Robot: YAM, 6 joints.
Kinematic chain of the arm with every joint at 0, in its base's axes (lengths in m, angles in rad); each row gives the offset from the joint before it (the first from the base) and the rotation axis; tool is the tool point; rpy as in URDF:
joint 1: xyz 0 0 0.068 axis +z
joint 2: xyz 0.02 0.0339 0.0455 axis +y
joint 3: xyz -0.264 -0.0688 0 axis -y
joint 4: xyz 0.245 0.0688 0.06 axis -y
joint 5: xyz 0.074 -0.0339 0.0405 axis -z
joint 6: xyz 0.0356 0 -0.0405 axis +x
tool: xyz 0 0 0 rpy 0 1.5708 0
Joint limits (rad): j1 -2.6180..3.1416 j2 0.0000..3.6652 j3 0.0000..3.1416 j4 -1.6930..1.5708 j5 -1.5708..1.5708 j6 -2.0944..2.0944
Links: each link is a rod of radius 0.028 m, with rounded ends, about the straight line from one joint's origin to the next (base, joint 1, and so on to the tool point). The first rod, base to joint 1, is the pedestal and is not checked.
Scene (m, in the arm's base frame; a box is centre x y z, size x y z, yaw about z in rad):
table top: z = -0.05
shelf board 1: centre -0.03 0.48 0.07 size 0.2 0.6 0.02 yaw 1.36
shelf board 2: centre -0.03 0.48 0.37 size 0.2 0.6 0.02 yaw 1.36
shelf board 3: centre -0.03 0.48 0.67 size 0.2 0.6 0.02 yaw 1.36
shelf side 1: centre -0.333 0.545 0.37 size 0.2 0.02 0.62 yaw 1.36
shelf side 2: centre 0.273 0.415 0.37 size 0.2 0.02 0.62 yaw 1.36
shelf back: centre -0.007 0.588 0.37 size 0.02 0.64 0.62 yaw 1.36
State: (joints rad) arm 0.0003 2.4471 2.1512 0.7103 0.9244 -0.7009
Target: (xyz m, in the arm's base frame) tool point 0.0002 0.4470 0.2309
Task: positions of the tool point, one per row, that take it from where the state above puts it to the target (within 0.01 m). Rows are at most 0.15 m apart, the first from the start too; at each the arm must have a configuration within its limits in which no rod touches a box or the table.
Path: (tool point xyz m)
1: 0.4939 0.0713 0.3850
2: 0.3982 0.1376 0.4440
3: 0.2922 0.1650 0.4812
4: 0.1924 0.1559 0.4960
5: 0.1564 0.2208 0.4458
6: 0.0964 0.2655 0.3821
7: 0.0241 0.2769 0.3085
8: -0.0420 0.2499 0.2309
9: -0.0378 0.3160 0.2459
10: -0.0239 0.3833 0.2458
11: 0.0002 0.4470 0.2309

